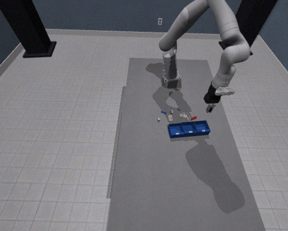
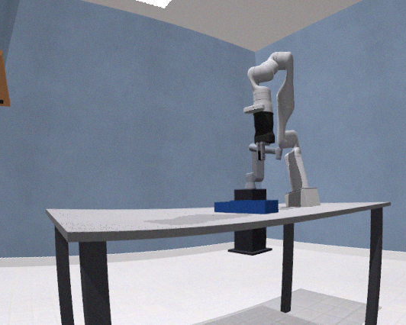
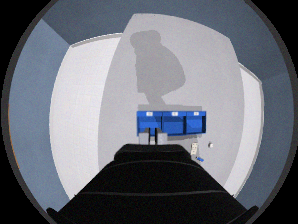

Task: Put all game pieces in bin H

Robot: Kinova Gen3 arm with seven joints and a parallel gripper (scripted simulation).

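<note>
The die lies 250 mm to the right of my hand, 200 mm below it and 100 mm behind it. The rest, counted from my hand: red cylinder (200 mm below, 90 mm behind, 10 mm to the right); blue three-compartment bin (190 mm below, 80 mm to the right, 10 mm ahead); grey-white piece (200 mm below, 150 mm to the right, 150 mm behind).
</note>
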